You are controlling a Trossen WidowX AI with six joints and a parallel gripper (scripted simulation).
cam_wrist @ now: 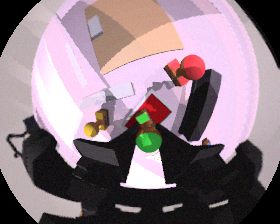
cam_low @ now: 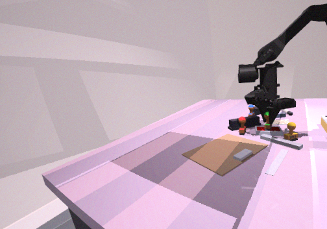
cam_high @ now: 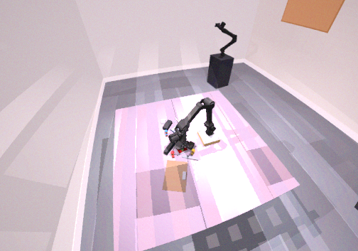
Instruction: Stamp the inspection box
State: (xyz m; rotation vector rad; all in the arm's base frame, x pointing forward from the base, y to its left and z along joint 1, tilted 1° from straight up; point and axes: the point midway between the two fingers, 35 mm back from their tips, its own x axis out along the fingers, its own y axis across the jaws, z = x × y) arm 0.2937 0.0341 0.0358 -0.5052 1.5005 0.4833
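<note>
My gripper tip is now right at the green-knobbed stamp. From my gripper tip the other things lie so: red ink pad: 3 cm below; then red-knobbed stamp: 9 cm ahead, 2 cm below, 1 cm to the left; then yellow-knobbed stamp: 7 cm to the left, 6 cm behind, 2 cm below.
</note>
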